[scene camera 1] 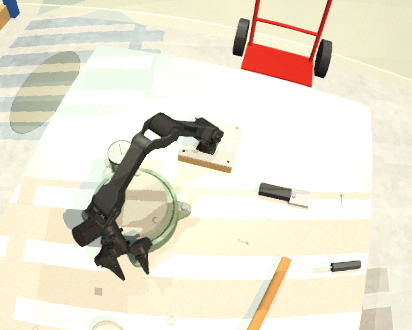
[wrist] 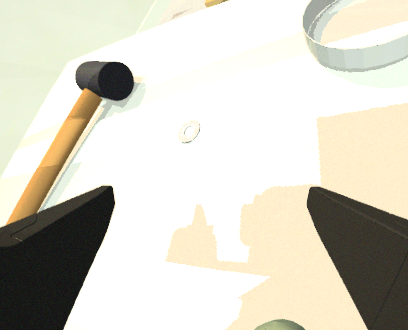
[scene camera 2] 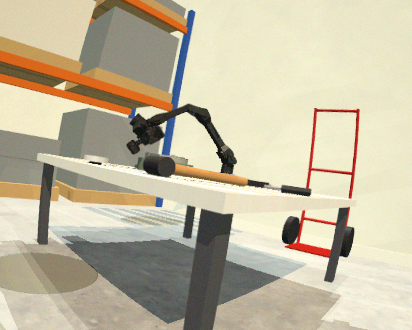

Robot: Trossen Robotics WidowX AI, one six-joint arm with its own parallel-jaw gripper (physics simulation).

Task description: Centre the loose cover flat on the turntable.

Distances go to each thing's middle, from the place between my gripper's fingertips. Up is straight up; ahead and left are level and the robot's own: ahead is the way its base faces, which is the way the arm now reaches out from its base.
I see the loose cover (scene camera 1: 145, 209) 220 mm behind my hand, 110 mm to the right of it and 20 mm below it. The rest, counted from my hand: hammer (scene camera 2: 161, 166) (30 mm behind, 360 mm to the left, 70 mm below).
